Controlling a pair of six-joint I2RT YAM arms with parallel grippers.
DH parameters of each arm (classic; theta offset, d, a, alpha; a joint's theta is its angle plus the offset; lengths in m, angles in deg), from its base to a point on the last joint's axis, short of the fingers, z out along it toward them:
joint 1: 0 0.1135 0.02 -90
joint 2: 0 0 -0.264 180
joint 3: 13.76 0 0.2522 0
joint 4: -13.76 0 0.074 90
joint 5: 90 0 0 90
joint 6: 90 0.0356 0 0
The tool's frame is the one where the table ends.
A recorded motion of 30 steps. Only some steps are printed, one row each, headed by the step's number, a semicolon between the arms.
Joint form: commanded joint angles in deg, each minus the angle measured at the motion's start. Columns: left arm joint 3, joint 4, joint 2, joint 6, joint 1, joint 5; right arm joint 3, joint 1, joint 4, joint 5, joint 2, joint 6.
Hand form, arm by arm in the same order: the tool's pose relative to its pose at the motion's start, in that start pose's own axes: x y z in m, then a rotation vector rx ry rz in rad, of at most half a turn. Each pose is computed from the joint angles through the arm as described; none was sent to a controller.
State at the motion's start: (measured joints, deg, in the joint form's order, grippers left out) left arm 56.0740 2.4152 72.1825 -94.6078 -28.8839 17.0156; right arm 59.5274 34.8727 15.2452 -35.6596 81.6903 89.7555
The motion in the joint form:
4: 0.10 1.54 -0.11 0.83 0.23 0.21; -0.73 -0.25 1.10 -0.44 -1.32 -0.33
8: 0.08 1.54 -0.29 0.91 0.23 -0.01; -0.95 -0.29 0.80 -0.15 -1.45 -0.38
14: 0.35 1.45 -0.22 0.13 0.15 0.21; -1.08 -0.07 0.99 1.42 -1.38 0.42
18: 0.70 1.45 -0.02 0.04 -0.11 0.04; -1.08 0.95 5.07 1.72 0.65 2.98
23: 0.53 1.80 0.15 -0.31 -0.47 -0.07; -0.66 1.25 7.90 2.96 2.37 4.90
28: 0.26 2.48 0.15 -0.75 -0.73 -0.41; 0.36 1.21 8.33 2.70 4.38 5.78
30: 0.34 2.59 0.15 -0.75 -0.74 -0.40; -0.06 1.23 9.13 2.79 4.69 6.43
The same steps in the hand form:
4: -0.0005 -0.0040 -0.0009 0.0294 0.0019 0.0226; 0.0024 0.0040 -0.0055 -0.0242 0.0032 -0.0227
8: -0.0003 -0.0045 -0.0018 0.0323 -0.0018 0.0248; 0.0024 0.0027 -0.0061 -0.0187 -0.0026 -0.0194
14: 0.0003 -0.0057 -0.0016 0.0337 0.0038 0.0121; 0.0023 0.0019 -0.0052 -0.0185 -0.0260 -0.0055
18: 0.0014 -0.0071 -0.0006 0.0358 0.0055 0.0122; 0.0023 -0.0008 0.0049 -0.0473 -0.0125 0.0175
23: 0.0027 -0.0059 0.0008 0.0352 0.0097 0.0074; -0.0010 -0.0019 0.0117 -0.0705 -0.0272 0.0363
28: 0.0038 -0.0054 0.0013 0.0419 0.0090 0.0026; -0.0060 -0.0054 0.0188 -0.0623 -0.0232 0.0570
30: 0.0039 -0.0061 0.0013 0.0450 0.0096 0.0036; -0.0065 -0.0082 0.0197 -0.0635 -0.0240 0.0677

